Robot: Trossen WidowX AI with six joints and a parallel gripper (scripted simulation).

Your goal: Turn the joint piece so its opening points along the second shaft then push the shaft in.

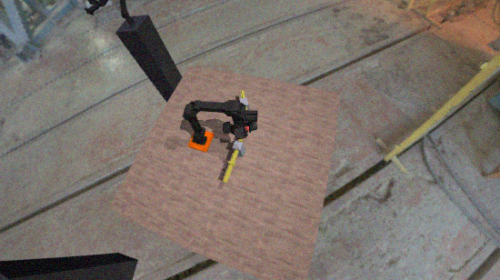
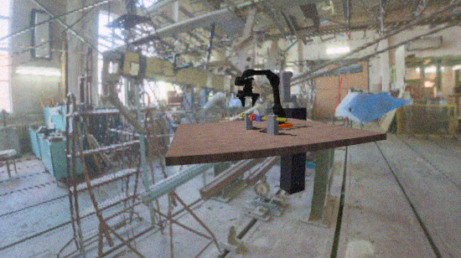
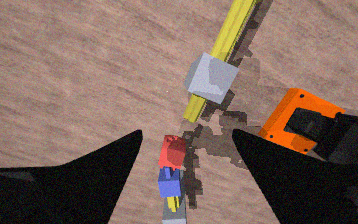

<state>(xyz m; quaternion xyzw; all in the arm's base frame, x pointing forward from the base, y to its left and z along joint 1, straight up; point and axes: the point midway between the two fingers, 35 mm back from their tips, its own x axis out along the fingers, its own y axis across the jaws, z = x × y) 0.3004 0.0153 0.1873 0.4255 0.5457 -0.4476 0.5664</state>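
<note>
Now: the red joint piece 9 cm to the left of my gripper tip and 8 cm below it.
</note>
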